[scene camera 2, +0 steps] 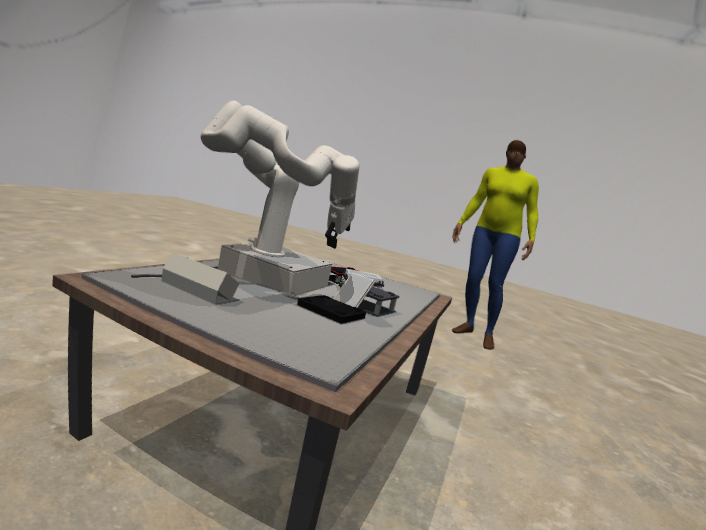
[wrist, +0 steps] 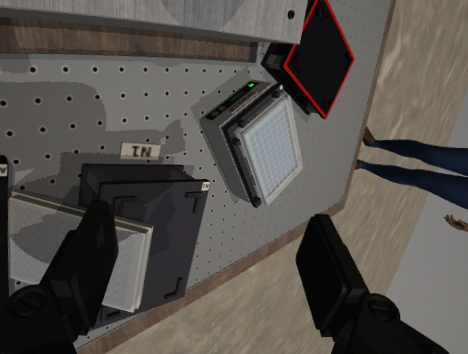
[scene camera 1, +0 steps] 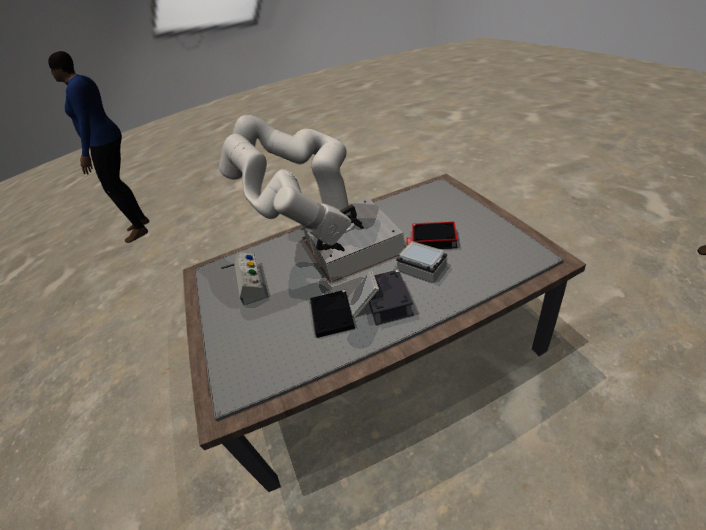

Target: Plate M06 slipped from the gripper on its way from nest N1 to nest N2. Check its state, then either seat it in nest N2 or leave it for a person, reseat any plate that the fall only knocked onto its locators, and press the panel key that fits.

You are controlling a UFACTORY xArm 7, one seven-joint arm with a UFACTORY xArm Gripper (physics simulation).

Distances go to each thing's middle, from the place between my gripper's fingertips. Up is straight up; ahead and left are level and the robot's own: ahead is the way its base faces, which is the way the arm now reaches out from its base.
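Scene:
My hand is 9 cm short of the well plate (scene camera 2: 356, 287), while it is also 4 cm to the left of the plate and 15 cm above it. Going by their middles, the well plate is the nearest to my hand of the things named here. As for the shaker station (wrist: 219, 125), it sits 21 cm to the left of my hand, 17 cm below it and 6 cm ahead of it.

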